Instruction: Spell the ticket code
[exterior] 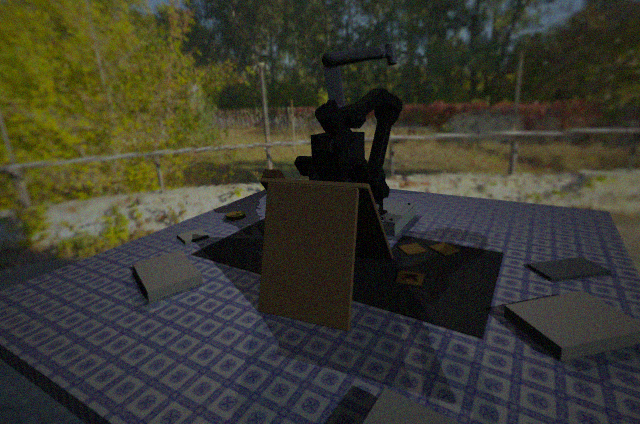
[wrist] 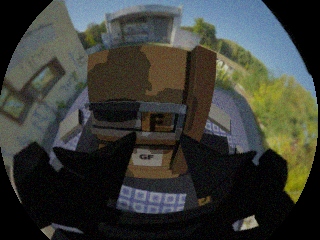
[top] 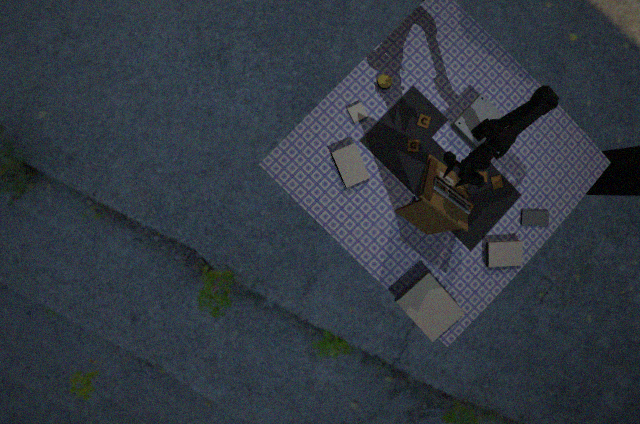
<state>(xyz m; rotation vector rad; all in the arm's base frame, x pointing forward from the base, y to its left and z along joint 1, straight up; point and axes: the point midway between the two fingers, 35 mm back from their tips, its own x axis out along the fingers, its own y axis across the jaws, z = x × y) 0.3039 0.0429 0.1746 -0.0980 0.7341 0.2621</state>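
My gripper tip is now 30 mm short of the letter tile marked f, 30 mm above it and 10 mm to the right of it. Round my gripper tip: letter tile marked g 200 mm to the right, 190 mm below, 40 mm behind; brown letter board 100 mm below, 50 mm to the left, 40 mm ahead; dark mat 190 mm below, 130 mm behind, 30 mm to the right.
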